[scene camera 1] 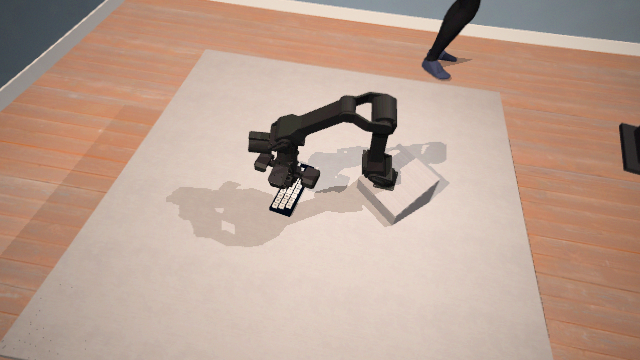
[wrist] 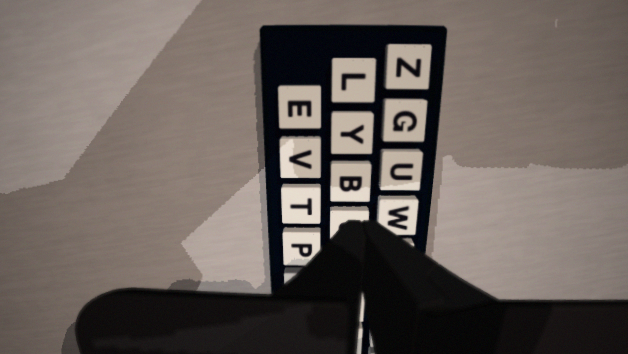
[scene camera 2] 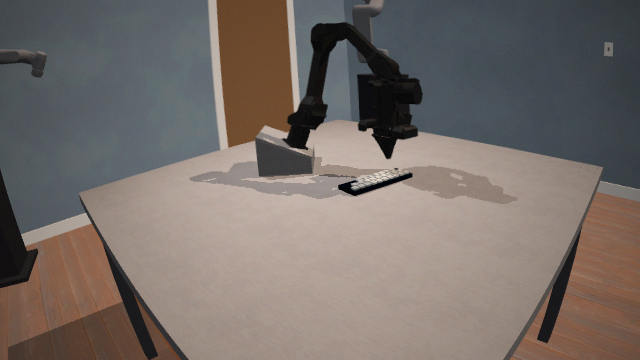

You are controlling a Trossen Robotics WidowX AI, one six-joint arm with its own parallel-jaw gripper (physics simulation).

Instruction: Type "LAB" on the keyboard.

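Where they show: gripper, fingertip midpoint: (wrist: 360, 234) (scene camera 2: 388, 158); arm's base, origin of the base link: (scene camera 1: 385, 179) (scene camera 2: 294, 144).
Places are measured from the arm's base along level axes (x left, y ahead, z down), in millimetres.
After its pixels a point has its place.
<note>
A dark blue keyboard (scene camera 1: 288, 213) @(x 205, y 238, z 63 mm) (scene camera 2: 372, 187) @(x 61, y 310, z 67 mm) (wrist: 295, 52) @(x 200, y 245, z 64 mm) with white letter keys lies flat on the table. In the wrist view the L key (wrist: 353, 80) @(x 191, y 267, z 59 mm) is in the middle row near the top, with Y (wrist: 352, 133) @(x 171, y 269, z 59 mm) and the B key (wrist: 350, 182) @(x 151, y 270, z 58 mm) below it. The A key cannot be made out. My gripper (scene camera 2: 388, 158) @(x 149, y 270, z 16 mm) (wrist: 360, 234) @(x 149, y 270, z 16 mm) is shut and empty. It points down and is above the keyboard, with a gap below its tips in the scene camera 2 view. In the wrist view its tips overlap the key just below B, hiding that letter, and the fingers cover the lower part of the keyboard.
The arm stands on a grey wedge-shaped base (scene camera 1: 400, 182) @(x -1, y -46, z -10 mm) (scene camera 2: 285, 160) @(x -56, y 44, z 30 mm) beside the keyboard, on the pale table (scene camera 1: 350, 290) @(x 350, y -22, z 75 mm) (scene camera 2: 310, 260) @(x -238, y 521, z 75 mm). A person's legs (scene camera 1: 452, 30) show beyond the table's far edge. Another grey arm (scene camera 2: 22, 56) shows at the left in scene camera 2.
</note>
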